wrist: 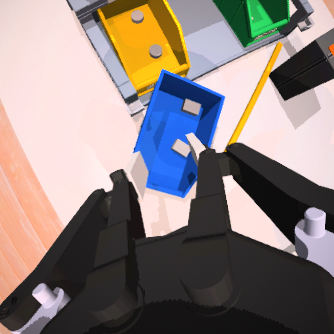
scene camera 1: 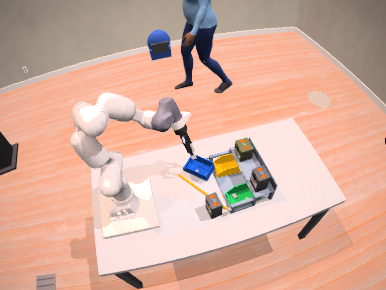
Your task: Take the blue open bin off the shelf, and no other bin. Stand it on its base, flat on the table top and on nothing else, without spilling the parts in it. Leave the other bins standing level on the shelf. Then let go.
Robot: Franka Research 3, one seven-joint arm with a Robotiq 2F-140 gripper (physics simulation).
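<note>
The blue open bin (scene camera 1: 192, 167) (wrist: 165, 135) is off the shelf (scene camera 1: 240, 172) (wrist: 207, 35), upright beside its front edge, over the table top (scene camera 1: 310, 185). Two small grey parts (wrist: 191, 106) (wrist: 180, 148) lie in it. Whether its far corner touches the shelf I cannot tell. My gripper (scene camera 1: 193, 156) (wrist: 166, 153) is partly open with nothing held; its fingertips are at the bin's near end, one by the left wall, the other over the right side. The yellow bin (scene camera 1: 226, 165) (wrist: 145, 65) and the green bin (scene camera 1: 239, 194) (wrist: 240, 20) stand on the shelf.
A yellow rod (scene camera 1: 200, 188) (wrist: 255, 97) lies on the table right of the blue bin in the wrist view. A black box (scene camera 1: 214, 205) (wrist: 305, 67) stands near it. An olive box (scene camera 1: 244, 149) and another black box (scene camera 1: 260, 178) stand at the shelf's back.
</note>
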